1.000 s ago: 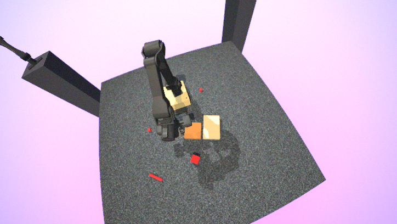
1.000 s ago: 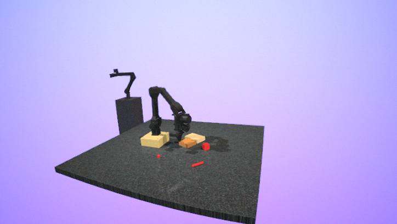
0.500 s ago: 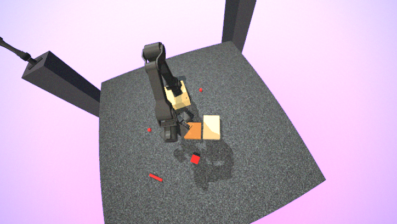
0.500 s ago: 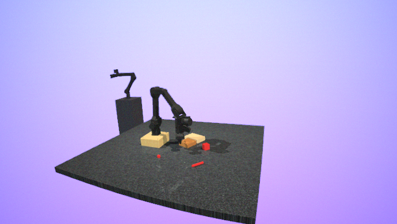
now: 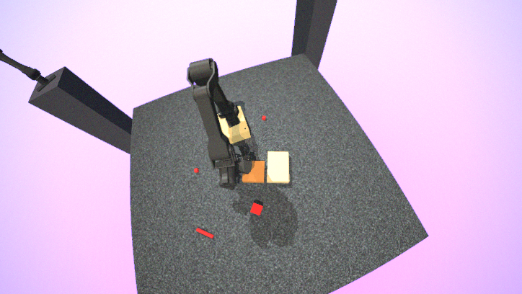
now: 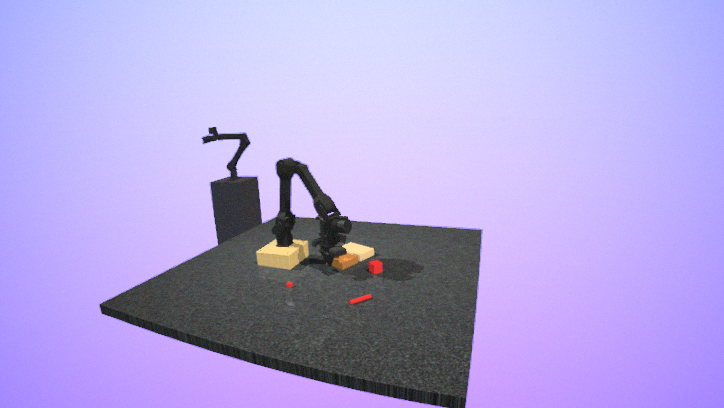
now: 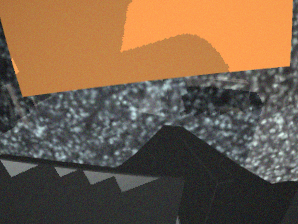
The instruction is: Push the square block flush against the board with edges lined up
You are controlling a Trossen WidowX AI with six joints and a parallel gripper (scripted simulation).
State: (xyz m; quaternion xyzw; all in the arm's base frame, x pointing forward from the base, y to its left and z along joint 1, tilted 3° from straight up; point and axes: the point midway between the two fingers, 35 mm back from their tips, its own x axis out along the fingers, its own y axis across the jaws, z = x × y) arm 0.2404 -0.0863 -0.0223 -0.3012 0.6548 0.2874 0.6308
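My gripper tip is 70 mm to the right of the orange square block and 30 mm short of it. Also, from my gripper tip: cream board (180 mm to the left, 60 mm ahead); then red stick (240 mm to the right, 190 mm ahead, 10 mm below).
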